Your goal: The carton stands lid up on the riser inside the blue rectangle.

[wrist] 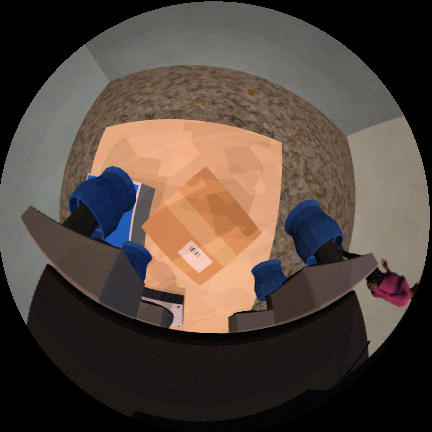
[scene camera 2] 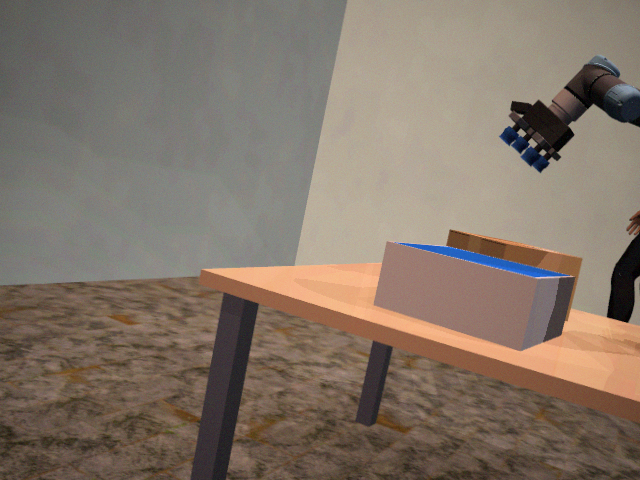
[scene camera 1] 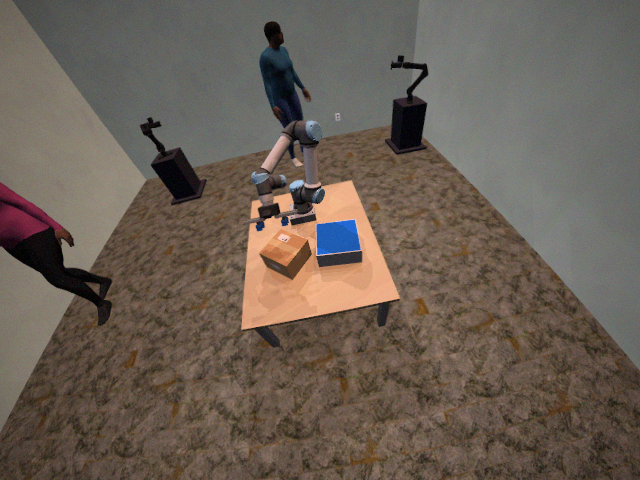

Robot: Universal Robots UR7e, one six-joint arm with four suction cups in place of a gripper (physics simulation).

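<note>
The suction head (scene camera 2: 509, 135), visible in the wrist view too (wrist: 110, 194), carries nothing. Its cup hangs 0.29 m from the middle of a brown cardboard carton (scene camera 2: 521, 253), above it. The wrist view also takes in the carton (wrist: 201, 227), as does scene camera 1 (scene camera 1: 286, 253).
</note>
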